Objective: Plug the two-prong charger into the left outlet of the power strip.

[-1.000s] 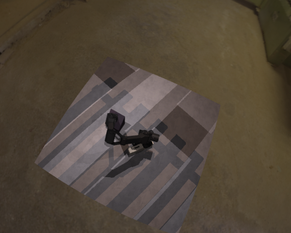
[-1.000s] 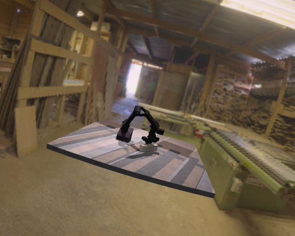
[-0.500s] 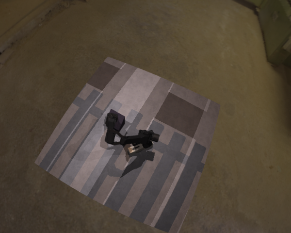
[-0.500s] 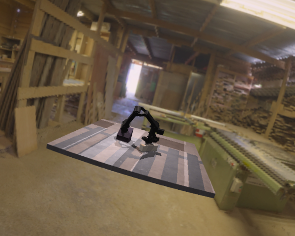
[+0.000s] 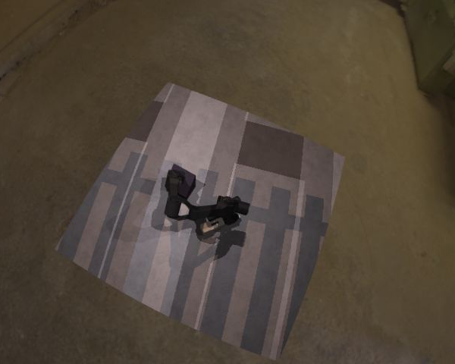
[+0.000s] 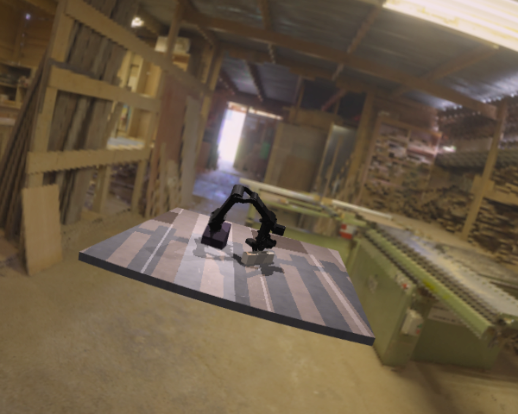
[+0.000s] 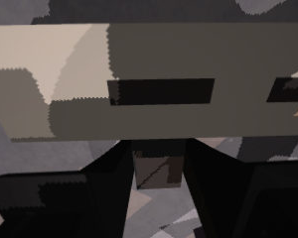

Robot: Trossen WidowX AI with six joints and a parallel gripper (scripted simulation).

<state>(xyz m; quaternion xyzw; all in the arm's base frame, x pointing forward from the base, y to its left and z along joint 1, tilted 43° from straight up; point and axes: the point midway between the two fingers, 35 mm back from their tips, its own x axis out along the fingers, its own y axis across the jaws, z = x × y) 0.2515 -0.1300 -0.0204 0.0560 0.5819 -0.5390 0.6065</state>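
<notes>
My gripper tip is now 1 cm short of the black two-prong charger, 1 cm to the left of it and 1 cm below it.
</notes>
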